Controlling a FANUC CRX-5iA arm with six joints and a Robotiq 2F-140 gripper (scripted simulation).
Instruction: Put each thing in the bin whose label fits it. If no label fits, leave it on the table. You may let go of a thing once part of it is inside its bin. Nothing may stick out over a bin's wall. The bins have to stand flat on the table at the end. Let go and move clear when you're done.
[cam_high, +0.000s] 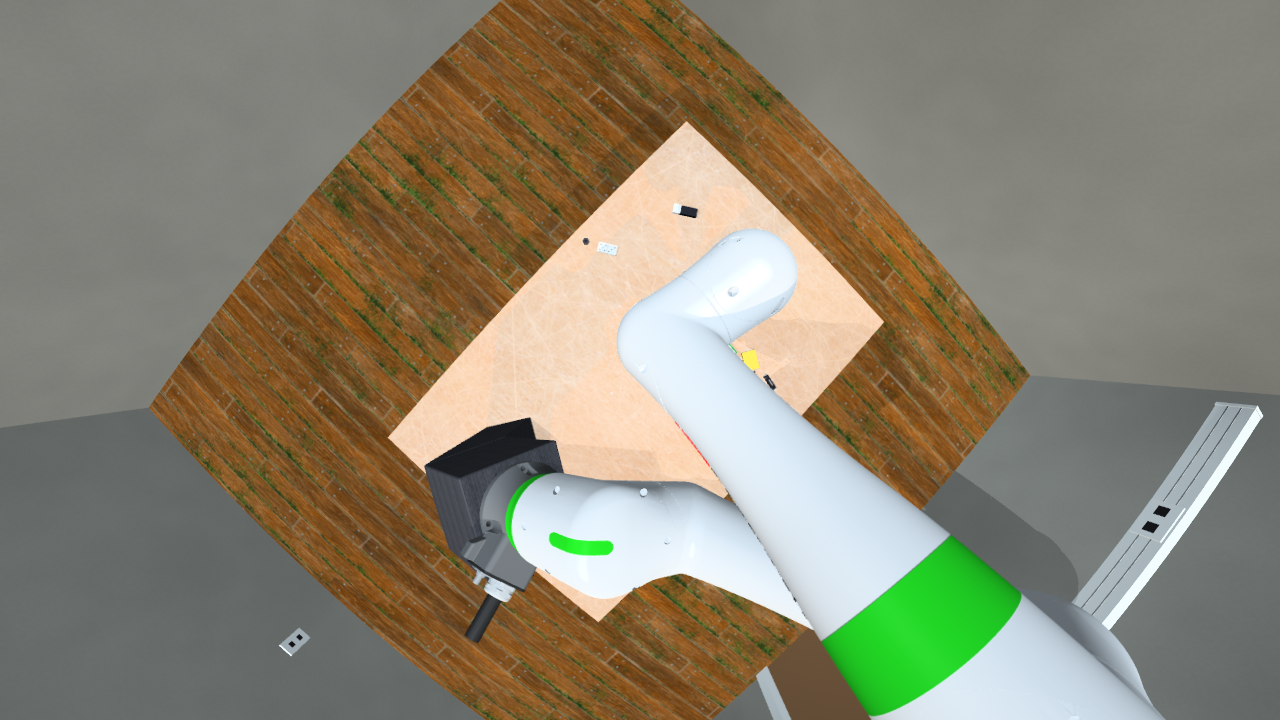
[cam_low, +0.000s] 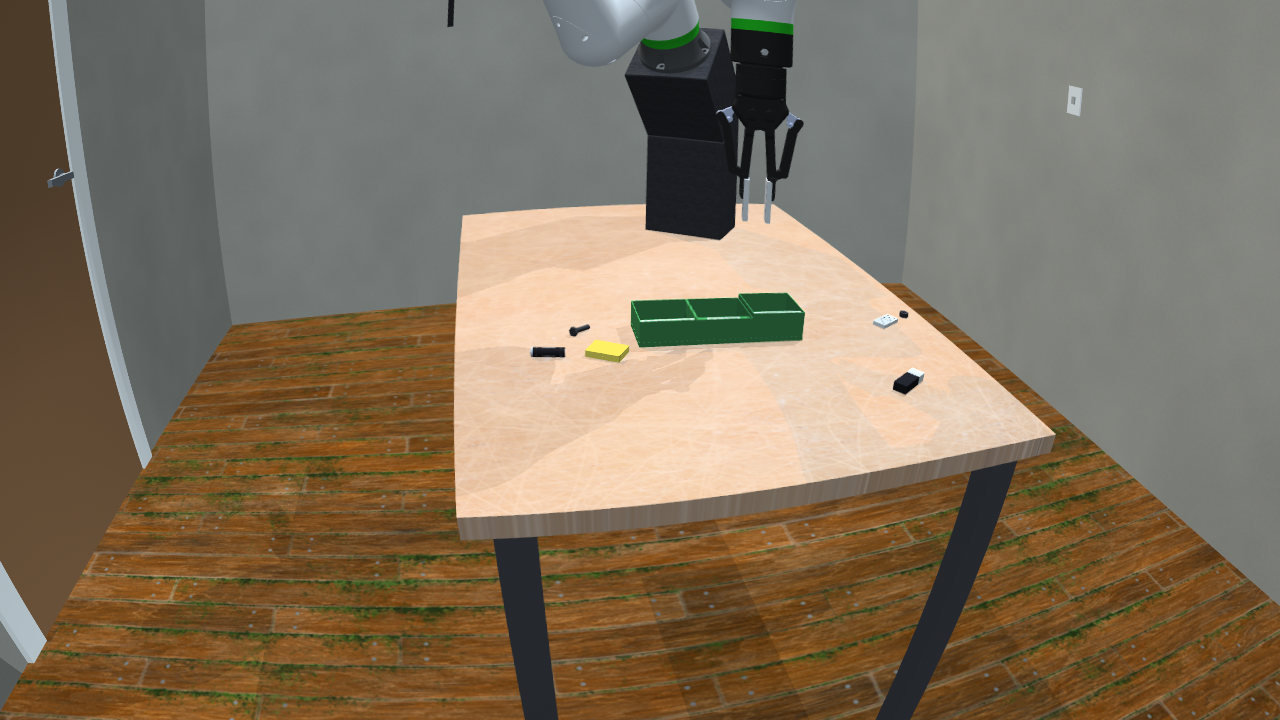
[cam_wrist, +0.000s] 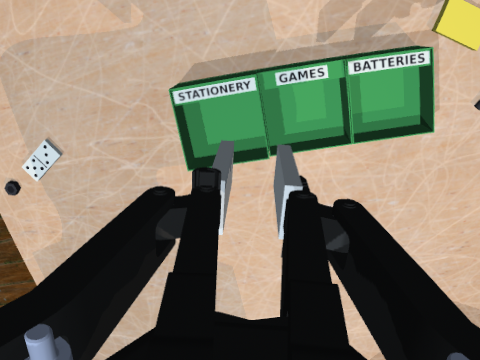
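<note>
My gripper is now 3 cm past the black battery, 31 cm to the left of it and 20 cm above it. The rest, counted from my hand: yellow pad 23 cm to the right, 21 cm below; green three-part bin 1 cm behind, 5 cm to the right, 19 cm below; white domino 5 cm ahead, 25 cm to the left, 21 cm below.
</note>
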